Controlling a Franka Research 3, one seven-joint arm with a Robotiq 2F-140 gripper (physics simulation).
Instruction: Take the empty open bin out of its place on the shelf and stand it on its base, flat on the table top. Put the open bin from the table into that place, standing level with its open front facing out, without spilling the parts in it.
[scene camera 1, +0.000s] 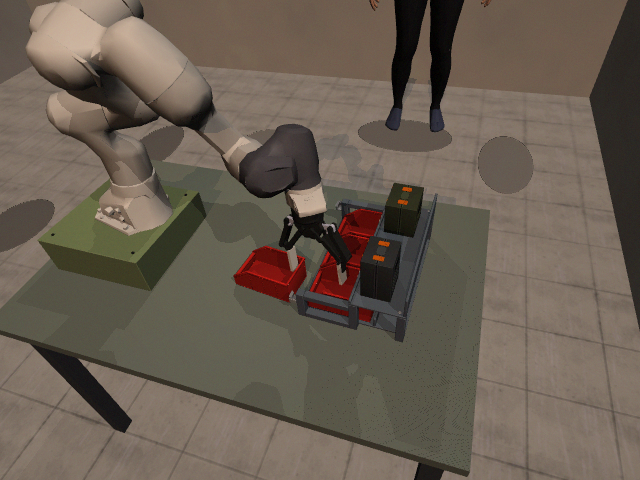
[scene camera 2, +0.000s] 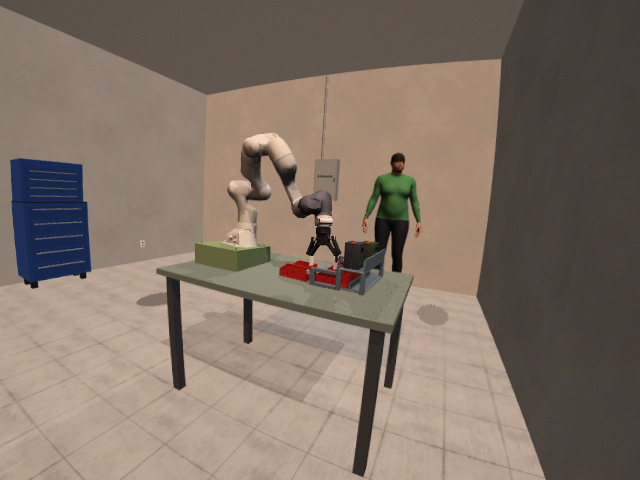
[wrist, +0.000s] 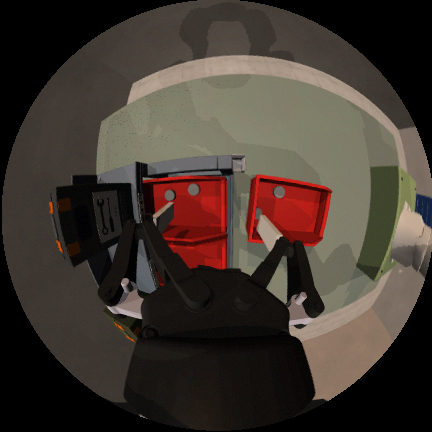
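Note:
A red open bin (scene camera 1: 266, 272) (scene camera 2: 295, 271) (wrist: 298, 210) stands on the table, slightly turned, beside the grey shelf (scene camera 1: 353, 316) (scene camera 2: 338, 279) (wrist: 200, 164); grey discs lie in it. Three red bins show in the shelf's lower level. The nearest shelf bin (scene camera 1: 325, 284) (wrist: 200, 207) holds two grey discs. The middle shelf bin (scene camera 1: 357, 243) (wrist: 196, 256) shows no parts in its visible portion. The far shelf bin (scene camera 1: 361, 222) has its contents hidden. My gripper (scene camera 1: 317, 266) (scene camera 2: 324, 264) (wrist: 216, 215) is wide open and empty, one fingertip at the table bin, the other at the nearest shelf bin.
A dark grey case (scene camera 1: 379, 268) (scene camera 2: 354, 254) (wrist: 80, 215) and an olive case (scene camera 1: 404, 210) (wrist: 121, 325) stand on the shelf's upper level, beside my gripper. The green base block (scene camera 1: 77, 240) (scene camera 2: 227, 255) (wrist: 383, 220) carries the arm. A person (scene camera 1: 408, 46) (scene camera 2: 395, 196) stands behind the table.

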